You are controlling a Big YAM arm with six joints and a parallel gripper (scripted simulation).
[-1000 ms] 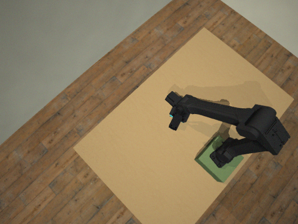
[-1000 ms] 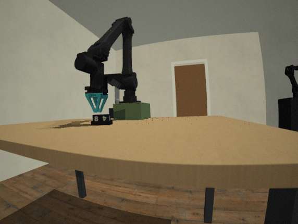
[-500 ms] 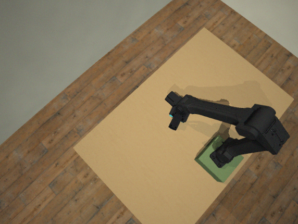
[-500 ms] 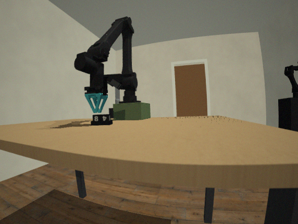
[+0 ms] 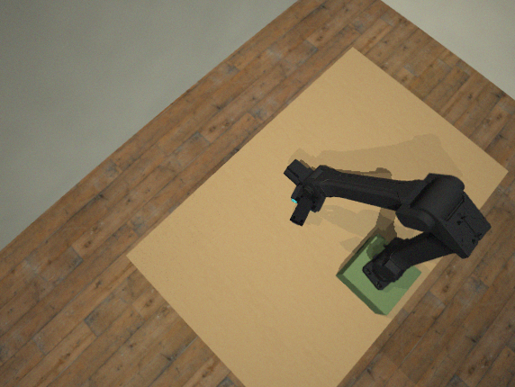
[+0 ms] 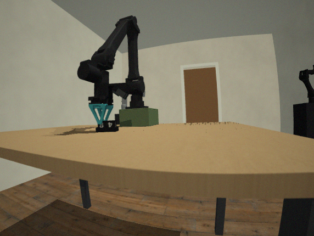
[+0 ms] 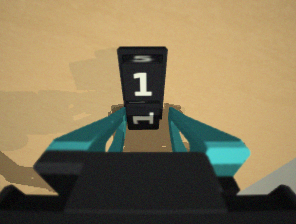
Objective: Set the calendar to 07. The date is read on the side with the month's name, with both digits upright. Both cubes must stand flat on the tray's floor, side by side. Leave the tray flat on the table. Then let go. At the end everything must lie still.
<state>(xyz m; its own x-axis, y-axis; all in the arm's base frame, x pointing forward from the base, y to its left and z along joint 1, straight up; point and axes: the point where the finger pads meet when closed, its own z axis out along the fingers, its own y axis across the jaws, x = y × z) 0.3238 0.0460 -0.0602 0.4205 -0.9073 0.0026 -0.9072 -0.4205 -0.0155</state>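
Now: the digit cube 1 cm below my hand. The rest, counted from my hand: black calendar tray: 1 cm behind, 1 cm to the left, 3 cm below.
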